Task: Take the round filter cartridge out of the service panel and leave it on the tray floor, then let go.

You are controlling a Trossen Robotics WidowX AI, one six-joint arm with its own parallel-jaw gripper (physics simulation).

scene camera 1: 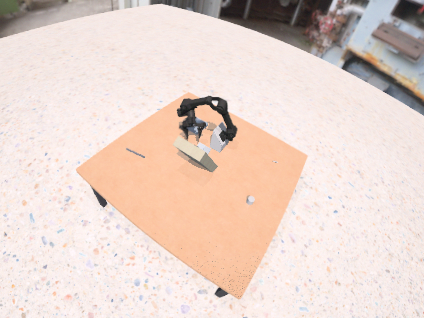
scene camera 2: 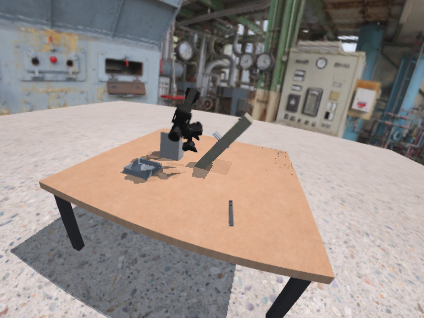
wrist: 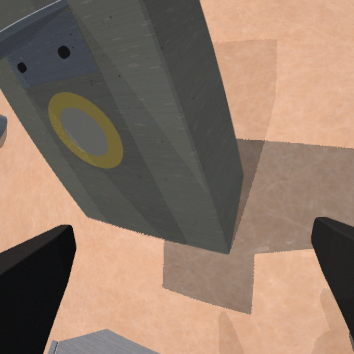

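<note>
The service panel (scene camera 1: 189,150) (scene camera 2: 226,142) (wrist: 165,125) is a thick grey-green slab that leans at a slant on the table. In the wrist view a yellow ring (wrist: 115,145) surrounds a round grey face (wrist: 84,131) on the panel; I cannot tell whether this face is the filter cartridge. The blue-grey tray (scene camera 2: 134,173) lies on the table left of the panel in scene camera 2; the arm partly hides it in scene camera 1. My gripper (scene camera 1: 192,140) (scene camera 2: 190,149) (wrist: 196,235) is open and empty, above the table near the panel's lower end, apart from the panel.
A blue-grey plate (wrist: 50,57) with two dark holes is on the panel's face above the ring. A grey upright block (scene camera 1: 218,141) (scene camera 2: 171,146) stands near the arm. A small grey cylinder (scene camera 1: 250,200) and a dark thin bar (scene camera 1: 135,153) (scene camera 2: 231,213) lie on the table.
</note>
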